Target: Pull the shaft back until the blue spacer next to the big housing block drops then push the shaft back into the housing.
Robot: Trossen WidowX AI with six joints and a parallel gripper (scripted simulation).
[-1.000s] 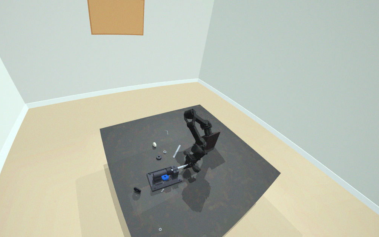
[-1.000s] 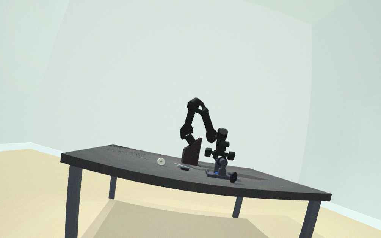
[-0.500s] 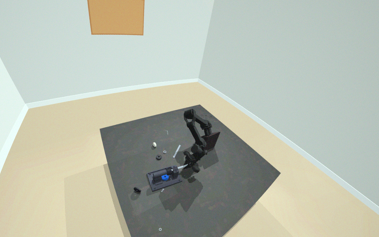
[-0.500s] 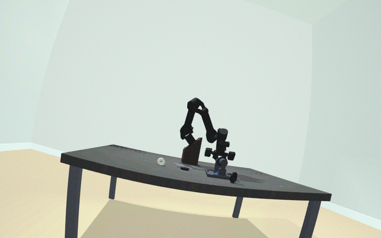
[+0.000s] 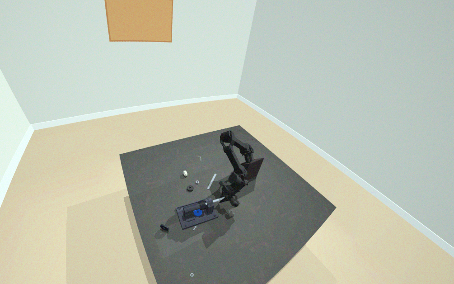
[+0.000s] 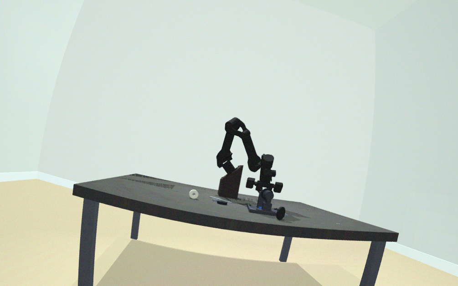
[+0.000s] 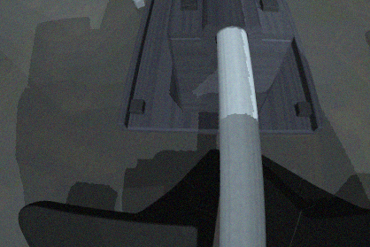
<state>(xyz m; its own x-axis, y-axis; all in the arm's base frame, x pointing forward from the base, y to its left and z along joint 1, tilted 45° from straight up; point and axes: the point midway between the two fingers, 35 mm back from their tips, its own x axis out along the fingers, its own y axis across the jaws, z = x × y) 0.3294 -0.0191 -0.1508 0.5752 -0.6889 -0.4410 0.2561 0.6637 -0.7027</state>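
My gripper tip is now 5 cm short of the shaft, 3 cm below it and 1 cm to the left of it. Also, from my gripper tip: blue spacer 14 cm ahead, 4 cm to the right, 4 cm below; then white ring 35 cm to the right, 4 cm ahead, 3 cm below; then bolt 21 cm ahead, 5 cm below, 4 cm to the left.
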